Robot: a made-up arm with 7 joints.
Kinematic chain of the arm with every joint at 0, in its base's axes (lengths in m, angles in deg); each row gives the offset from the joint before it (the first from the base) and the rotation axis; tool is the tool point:
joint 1: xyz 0 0 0.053 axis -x
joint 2: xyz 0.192 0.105 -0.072 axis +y
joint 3: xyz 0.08 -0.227 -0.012 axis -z
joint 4: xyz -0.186 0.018 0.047 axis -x
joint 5: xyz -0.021 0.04 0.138 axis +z
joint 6: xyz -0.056 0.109 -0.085 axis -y
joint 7: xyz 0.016 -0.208 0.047 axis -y
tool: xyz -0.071 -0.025 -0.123
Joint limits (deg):
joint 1: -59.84..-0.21
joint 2: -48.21..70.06
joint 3: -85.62..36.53
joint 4: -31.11..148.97
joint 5: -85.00..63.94
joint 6: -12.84..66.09
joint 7: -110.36..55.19
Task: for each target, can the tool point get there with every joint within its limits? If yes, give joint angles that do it. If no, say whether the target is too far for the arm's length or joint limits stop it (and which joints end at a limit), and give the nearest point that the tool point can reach.
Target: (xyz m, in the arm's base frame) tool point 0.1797 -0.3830 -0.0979
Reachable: yes | joints -23.48 -15.15 -74.23 33.25 -61.33 59.28 33.86
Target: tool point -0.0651 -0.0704 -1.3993
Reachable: no: too far | nearest point 0.1287 -0.0540 -0.5519 | short by 0.869 m
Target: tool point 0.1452 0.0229 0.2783
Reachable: yes | joints -37.62 46.48 21.12 102.95 12.71 9.67 -74.59
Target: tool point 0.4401 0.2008 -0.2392
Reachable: no: joint limits stop it (at a limit: joint 1, joint 2, joint 3, joint 4, joint 5, joint 6, joint 7) | nearest point 0.4410 0.0777 -0.3071 | short by 0.141 m
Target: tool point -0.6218 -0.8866 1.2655
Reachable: no: too far | nearest point -0.0051 -0.3426 0.2916 | short by 1.275 m
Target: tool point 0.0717 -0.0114 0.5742
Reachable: no: joint limits stop it (at a limit: joint 1, joint 4, joint 7) | nearest point 0.1102 -0.0419 0.3843 | short by 0.196 m
